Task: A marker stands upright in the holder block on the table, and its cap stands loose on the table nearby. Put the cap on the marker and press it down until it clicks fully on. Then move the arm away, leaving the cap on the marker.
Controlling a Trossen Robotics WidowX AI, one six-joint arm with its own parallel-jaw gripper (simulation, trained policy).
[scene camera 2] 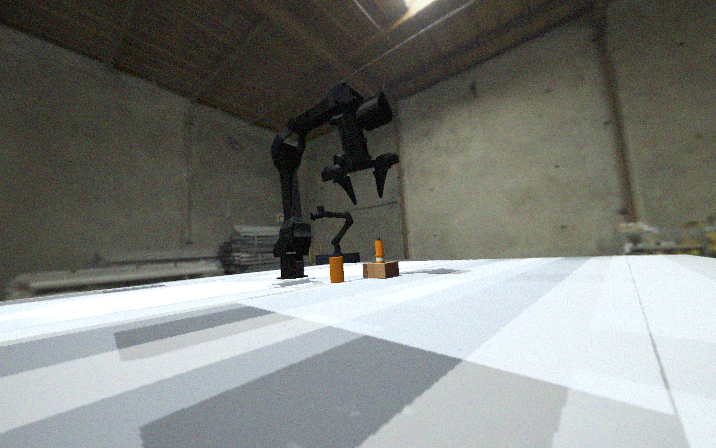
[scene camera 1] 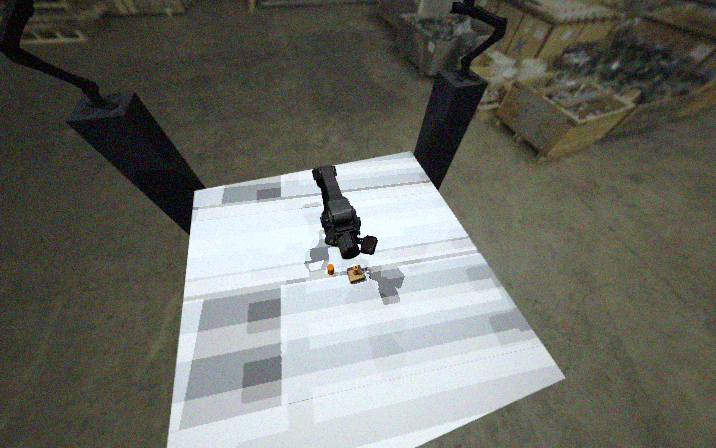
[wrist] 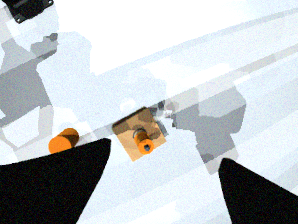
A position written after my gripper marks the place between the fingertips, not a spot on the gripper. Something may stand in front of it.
I see my gripper point(scene camera 2: 368, 201).
My gripper also shows in the wrist view point(wrist: 166, 156).
